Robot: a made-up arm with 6 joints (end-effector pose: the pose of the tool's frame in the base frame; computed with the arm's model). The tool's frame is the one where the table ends. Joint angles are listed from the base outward.
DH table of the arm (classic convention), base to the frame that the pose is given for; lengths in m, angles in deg. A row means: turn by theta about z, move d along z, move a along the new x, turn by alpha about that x. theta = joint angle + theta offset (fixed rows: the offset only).
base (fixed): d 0, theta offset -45, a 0.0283, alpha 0
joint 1: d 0.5, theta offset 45, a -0.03, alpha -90
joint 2: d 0, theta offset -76.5, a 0.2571, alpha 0
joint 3: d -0.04, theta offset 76.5, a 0.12, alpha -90
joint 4: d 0.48, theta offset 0, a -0.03, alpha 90
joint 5: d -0.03, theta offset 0, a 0.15, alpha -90
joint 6: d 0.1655, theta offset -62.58, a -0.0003, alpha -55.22
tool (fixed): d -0.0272, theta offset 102.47, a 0, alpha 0
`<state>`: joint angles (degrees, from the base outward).
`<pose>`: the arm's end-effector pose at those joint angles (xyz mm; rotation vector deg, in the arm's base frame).
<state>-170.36 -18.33 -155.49 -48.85 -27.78 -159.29</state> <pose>297.6 -43.4 1318.7 61.53 25.81 -155.13</pose>
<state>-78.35 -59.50 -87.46 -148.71 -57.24 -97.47</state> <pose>117.2 -27.5 1047.6 58.34 129.52 -84.69</pose>
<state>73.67 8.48 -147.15 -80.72 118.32 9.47</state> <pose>368.7 229.6 1198.9 84.13 -17.00 140.40</pose>
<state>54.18 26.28 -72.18 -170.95 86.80 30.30</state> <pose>526.0 585.4 471.4 -31.89 99.50 115.23</pose>
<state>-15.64 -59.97 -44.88 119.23 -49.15 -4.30</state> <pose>206.4 -255.1 818.7 75.39 142.94 -58.44</pose>
